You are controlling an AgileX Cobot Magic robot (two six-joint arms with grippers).
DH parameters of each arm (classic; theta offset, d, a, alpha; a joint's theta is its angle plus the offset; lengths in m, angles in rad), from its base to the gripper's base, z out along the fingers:
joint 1: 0 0.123 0 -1.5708
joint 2: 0.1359 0 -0.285 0
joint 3: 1.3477 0 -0.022 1.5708
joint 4: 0 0.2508 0 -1.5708
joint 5: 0 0 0.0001 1.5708
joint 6: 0 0.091 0 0
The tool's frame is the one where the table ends.
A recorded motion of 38 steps. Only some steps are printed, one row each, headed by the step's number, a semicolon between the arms.
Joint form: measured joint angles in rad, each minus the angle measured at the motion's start. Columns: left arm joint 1, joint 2, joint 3, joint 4, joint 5, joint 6; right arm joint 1, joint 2, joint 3, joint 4, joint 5, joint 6.
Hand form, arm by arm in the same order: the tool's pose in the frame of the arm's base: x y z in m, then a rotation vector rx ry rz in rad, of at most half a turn. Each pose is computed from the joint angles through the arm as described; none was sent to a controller.
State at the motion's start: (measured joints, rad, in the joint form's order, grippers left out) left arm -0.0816 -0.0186 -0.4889 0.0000 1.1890 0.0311; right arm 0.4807 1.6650 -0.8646 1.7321 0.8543 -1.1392
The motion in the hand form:
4: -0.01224 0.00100 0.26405 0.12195 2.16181 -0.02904; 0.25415 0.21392 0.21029 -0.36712 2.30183 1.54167
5: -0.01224 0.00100 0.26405 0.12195 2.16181 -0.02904; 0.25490 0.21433 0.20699 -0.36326 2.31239 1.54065
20: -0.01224 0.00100 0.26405 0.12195 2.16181 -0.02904; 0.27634 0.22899 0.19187 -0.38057 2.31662 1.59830
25: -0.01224 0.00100 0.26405 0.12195 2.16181 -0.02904; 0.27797 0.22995 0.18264 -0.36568 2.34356 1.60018
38: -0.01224 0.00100 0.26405 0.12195 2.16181 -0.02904; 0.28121 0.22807 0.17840 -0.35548 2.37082 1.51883
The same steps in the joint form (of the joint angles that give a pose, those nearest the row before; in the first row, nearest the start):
4: 0.0000 0.0000 0.0000 0.0000 0.0000 0.0000; 0.0117 0.0404 0.0000 0.0084 0.0110 -0.0228
5: 0.0000 0.0000 0.0000 0.0000 0.0000 0.0000; 0.0118 0.0505 0.0000 0.0082 0.0110 -0.0234
20: 0.0000 0.0000 0.0000 0.0000 0.0000 0.0000; 0.0118 0.1731 -0.0958 0.0137 0.0616 -0.0318
25: 0.0000 0.0000 0.0000 0.0000 0.0000 0.0000; 0.0118 0.2003 -0.0965 0.0153 0.0633 -0.0318
38: 0.0000 0.0000 0.0000 0.0000 0.0000 0.0000; 0.0117 0.2012 -0.0981 -0.0021 0.0034 -0.0318

